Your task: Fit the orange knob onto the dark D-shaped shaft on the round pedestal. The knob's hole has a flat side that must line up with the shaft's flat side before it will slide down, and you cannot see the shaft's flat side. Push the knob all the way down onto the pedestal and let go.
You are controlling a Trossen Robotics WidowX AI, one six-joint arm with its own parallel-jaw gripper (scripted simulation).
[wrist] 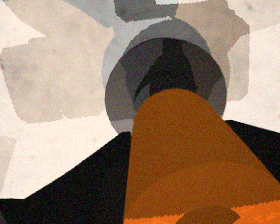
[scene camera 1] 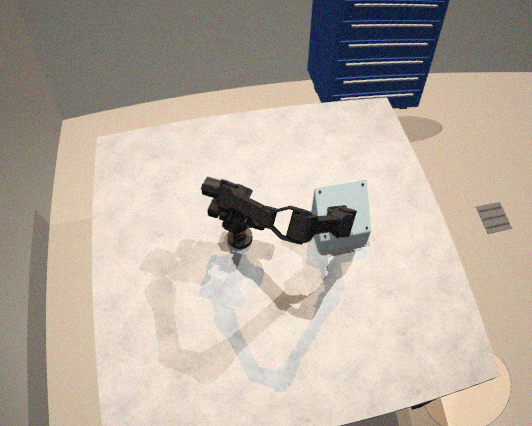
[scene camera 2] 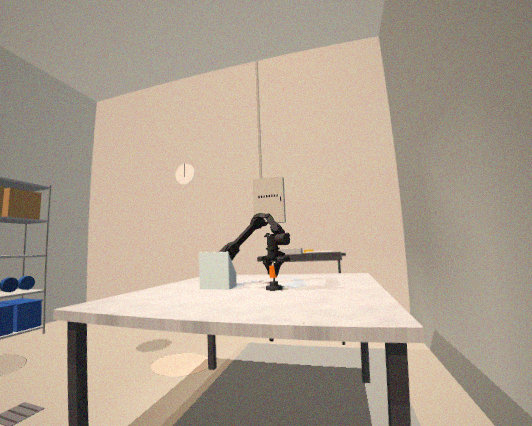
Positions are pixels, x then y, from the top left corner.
Labels:
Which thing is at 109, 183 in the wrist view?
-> The gripper.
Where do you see a dark shaft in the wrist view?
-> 150, 66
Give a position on an orange knob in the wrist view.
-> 183, 155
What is the gripper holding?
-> An orange knob.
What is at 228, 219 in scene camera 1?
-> The gripper.

